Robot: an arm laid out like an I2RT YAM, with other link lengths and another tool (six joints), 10 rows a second.
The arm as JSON. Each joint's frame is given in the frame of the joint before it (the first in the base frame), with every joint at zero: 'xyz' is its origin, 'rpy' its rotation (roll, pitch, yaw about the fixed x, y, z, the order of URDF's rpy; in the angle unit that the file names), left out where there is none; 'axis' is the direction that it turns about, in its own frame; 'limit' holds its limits. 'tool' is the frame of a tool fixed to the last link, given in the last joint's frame.
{
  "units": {
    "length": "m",
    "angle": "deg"
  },
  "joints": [
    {
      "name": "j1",
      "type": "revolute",
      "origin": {
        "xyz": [
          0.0,
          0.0,
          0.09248
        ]
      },
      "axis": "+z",
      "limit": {
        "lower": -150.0,
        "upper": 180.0
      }
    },
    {
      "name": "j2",
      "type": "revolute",
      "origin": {
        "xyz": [
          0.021,
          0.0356,
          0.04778
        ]
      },
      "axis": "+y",
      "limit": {
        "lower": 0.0,
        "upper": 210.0
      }
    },
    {
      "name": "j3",
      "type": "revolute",
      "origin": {
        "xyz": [
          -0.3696,
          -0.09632,
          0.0
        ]
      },
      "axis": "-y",
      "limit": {
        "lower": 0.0,
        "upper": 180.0
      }
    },
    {
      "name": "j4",
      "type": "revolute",
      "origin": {
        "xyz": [
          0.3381,
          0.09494,
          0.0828
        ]
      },
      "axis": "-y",
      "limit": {
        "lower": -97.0,
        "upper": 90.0
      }
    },
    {
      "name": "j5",
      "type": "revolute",
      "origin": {
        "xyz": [
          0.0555,
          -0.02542,
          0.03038
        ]
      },
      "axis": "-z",
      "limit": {
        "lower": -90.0,
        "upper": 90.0
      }
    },
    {
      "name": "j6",
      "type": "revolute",
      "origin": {
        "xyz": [
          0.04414,
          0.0,
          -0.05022
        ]
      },
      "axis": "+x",
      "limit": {
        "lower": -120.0,
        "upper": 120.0
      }
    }
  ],
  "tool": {
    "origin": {
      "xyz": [
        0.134,
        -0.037,
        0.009
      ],
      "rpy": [
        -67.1,
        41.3,
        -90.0
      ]
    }
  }
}
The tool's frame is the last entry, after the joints.
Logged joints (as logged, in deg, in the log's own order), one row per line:
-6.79 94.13 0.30 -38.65 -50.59 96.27
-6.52 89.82 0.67 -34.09 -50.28 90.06
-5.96 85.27 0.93 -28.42 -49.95 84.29
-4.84 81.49 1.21 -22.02 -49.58 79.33
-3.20 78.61 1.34 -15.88 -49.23 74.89
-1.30 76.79 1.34 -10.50 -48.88 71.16
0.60 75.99 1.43 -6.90 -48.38 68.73
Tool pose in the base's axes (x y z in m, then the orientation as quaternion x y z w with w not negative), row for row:
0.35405 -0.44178 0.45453 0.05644 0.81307 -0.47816 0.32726
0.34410 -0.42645 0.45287 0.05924 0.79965 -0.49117 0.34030
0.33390 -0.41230 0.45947 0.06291 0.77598 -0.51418 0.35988
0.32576 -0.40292 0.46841 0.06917 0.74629 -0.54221 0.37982
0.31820 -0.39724 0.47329 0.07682 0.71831 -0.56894 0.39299
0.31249 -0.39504 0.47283 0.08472 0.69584 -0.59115 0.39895
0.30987 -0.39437 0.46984 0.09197 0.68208 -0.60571 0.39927
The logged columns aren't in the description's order. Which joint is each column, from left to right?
Columns, left to right: j5, j2, j6, j4, j1, j3.
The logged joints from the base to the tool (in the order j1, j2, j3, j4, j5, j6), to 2 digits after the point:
-50.59 94.13 96.27 -38.65 -6.79 0.30
-50.28 89.82 90.06 -34.09 -6.52 0.67
-49.95 85.27 84.29 -28.42 -5.96 0.93
-49.58 81.49 79.33 -22.02 -4.84 1.21
-49.23 78.61 74.89 -15.88 -3.20 1.34
-48.88 76.79 71.16 -10.50 -1.30 1.34
-48.38 75.99 68.73 -6.90 0.60 1.43

